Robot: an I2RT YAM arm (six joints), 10 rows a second.
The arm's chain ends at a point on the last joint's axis. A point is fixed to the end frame.
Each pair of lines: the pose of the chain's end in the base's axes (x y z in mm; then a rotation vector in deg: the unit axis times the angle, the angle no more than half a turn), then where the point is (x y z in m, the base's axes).
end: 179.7 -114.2 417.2 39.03 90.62 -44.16
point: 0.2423 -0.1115 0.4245
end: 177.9 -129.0 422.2 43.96 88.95 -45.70
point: 0.2403 -0.1312 0.4310
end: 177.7 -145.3 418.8 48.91 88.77 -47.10
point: 0.2398 -0.1522 0.4276
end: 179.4 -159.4 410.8 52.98 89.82 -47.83
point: 0.2412 -0.1699 0.4184
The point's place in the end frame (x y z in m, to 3 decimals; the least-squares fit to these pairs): -0.016 0.050 0.035
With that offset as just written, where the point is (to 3 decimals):
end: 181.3 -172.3 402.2 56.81 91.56 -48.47
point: 0.243 -0.186 0.408
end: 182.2 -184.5 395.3 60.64 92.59 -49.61
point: 0.243 -0.201 0.399
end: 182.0 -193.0 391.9 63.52 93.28 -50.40
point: 0.242 -0.212 0.394
